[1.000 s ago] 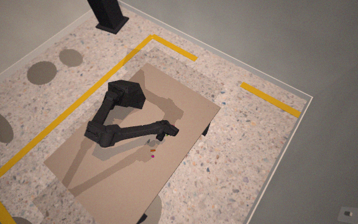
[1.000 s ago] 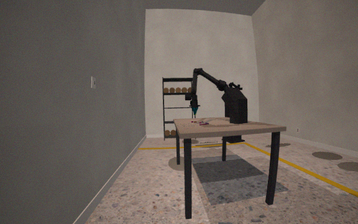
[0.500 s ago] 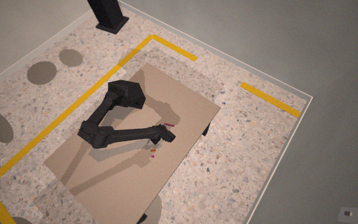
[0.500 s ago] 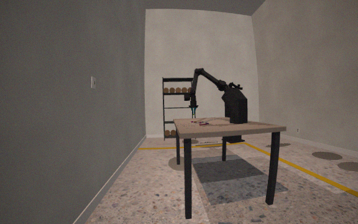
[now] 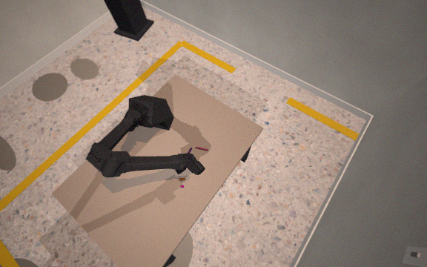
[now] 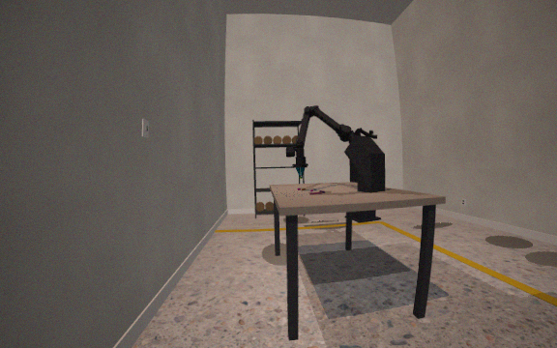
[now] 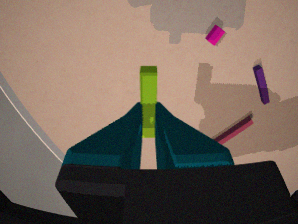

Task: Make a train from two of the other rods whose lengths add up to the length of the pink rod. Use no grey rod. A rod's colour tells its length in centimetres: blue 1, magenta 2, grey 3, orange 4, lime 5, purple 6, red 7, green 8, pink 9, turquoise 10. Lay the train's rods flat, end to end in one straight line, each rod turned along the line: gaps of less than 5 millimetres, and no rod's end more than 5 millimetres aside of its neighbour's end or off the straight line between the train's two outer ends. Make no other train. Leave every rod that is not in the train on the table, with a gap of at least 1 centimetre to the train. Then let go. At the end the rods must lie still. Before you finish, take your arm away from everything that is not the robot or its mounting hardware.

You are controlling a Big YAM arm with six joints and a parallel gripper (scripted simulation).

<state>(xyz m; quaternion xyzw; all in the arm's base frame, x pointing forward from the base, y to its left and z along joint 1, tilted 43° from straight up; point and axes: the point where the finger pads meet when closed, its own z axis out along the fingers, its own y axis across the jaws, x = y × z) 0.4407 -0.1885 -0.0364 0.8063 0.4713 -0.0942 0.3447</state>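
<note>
The orange rod lies 6 cm behind my hand, 9 cm to the right of it and 10 cm below it. The rest, counted from my hand: purple rod: 11 cm behind, 11 cm to the left, 10 cm below; then lime rod: 1 cm below; then grey rod: 13 cm behind, 4 cm to the right, 10 cm below.
</note>
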